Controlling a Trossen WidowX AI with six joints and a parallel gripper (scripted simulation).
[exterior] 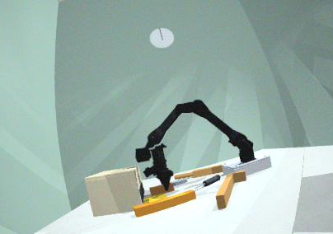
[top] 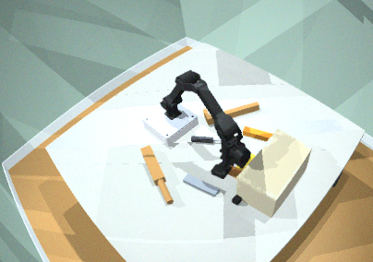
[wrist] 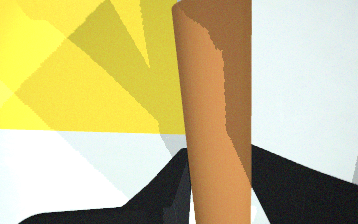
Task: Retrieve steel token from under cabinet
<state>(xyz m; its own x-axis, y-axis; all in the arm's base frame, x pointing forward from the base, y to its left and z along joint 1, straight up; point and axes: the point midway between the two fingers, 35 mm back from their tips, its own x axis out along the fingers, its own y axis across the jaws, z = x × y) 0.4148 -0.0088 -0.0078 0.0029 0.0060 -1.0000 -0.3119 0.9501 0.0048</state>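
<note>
Right now the grey flat bar is 2 cm behind my gripper tip and 13 cm to the right of it. Round my gripper tip: orange paddle 17 cm behind, 25 cm to the right, 1 cm above; then orange bar 2 cm behind, 25 cm to the left, 1 cm above.
</note>
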